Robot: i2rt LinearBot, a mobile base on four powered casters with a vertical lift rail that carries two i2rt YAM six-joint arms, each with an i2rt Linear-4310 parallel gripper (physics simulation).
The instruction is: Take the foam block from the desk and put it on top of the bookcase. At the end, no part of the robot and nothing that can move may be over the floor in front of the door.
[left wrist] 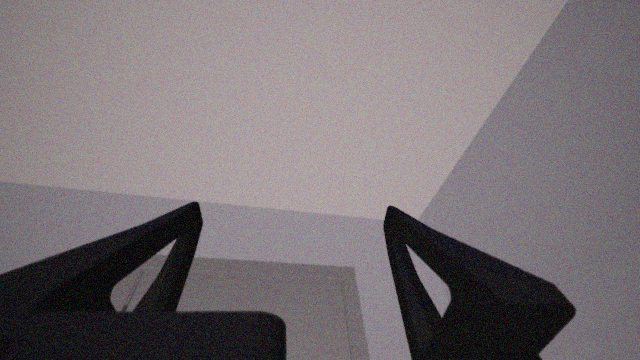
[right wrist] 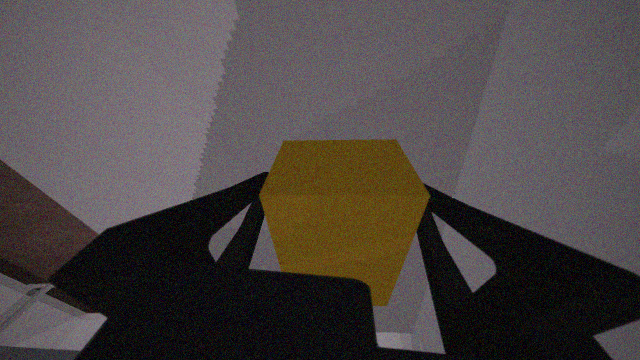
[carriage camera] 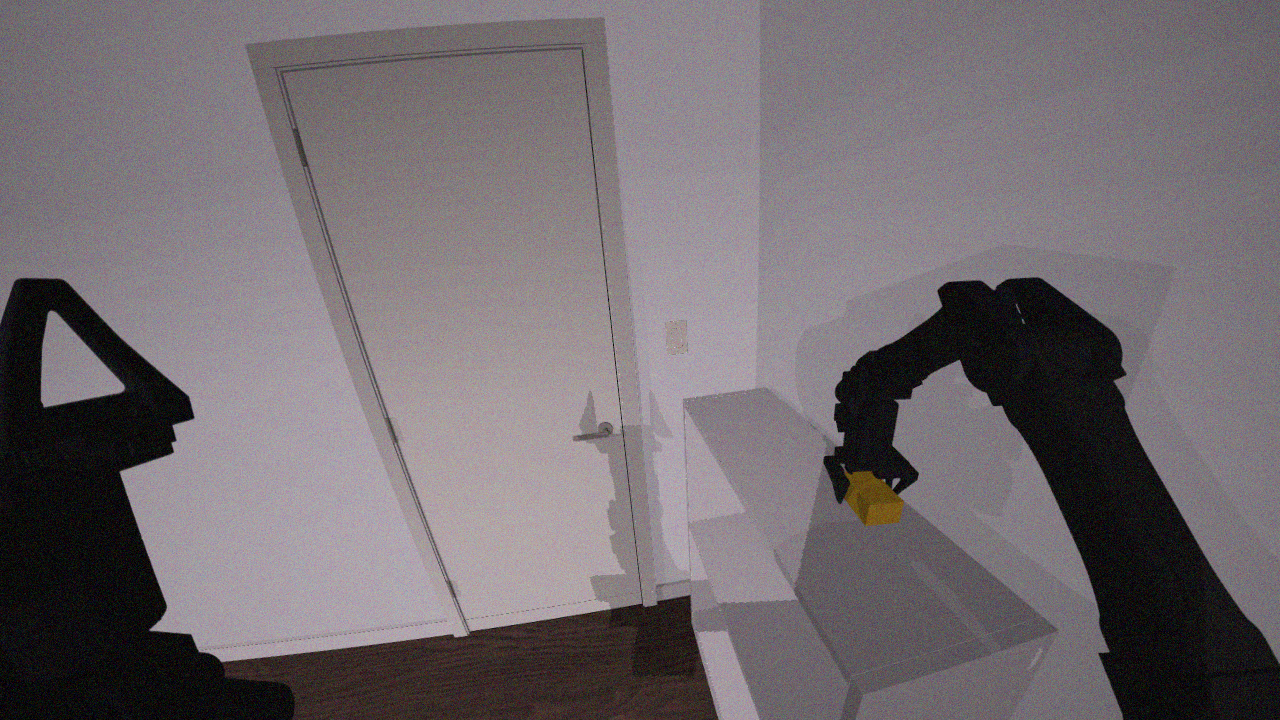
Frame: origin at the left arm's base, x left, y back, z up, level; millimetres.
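Seen in the pictures: left gripper, fingertip midpoint: (left wrist: 295, 213); right gripper, fingertip midpoint: (right wrist: 340, 185).
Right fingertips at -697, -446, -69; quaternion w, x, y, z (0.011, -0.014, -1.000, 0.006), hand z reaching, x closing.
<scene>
Offsets run from my right fingertips to a thing's top centre, as dx, dy, dz. "spot": to the spot under its first point. Level surfaces: height alone.
The yellow foam block @[+1, +15, +44] (carriage camera: 881, 510) (right wrist: 345, 225) is at the top of the pale bookcase (carriage camera: 939, 582) (right wrist: 350, 75), between the fingers of my right gripper (carriage camera: 868, 492) (right wrist: 340, 185). It appears to rest on the top, though its underside is hidden. The right gripper is open, with one finger on each side of the block. My left gripper (left wrist: 295, 213) is open and empty, raised high and away from the bookcase; part of it shows at the left of the carriage view. The desk does not show in these views.
The closed door (carriage camera: 465, 268) with its lever handle @[spot: +602, -507, -132] (carriage camera: 595, 435) stands left of the bookcase. Dark wooden floor @[dz -1061] (carriage camera: 465, 671) runs below it. A wall (carriage camera: 1029, 134) rises behind the bookcase, close to the right arm (carriage camera: 1074, 474).
</scene>
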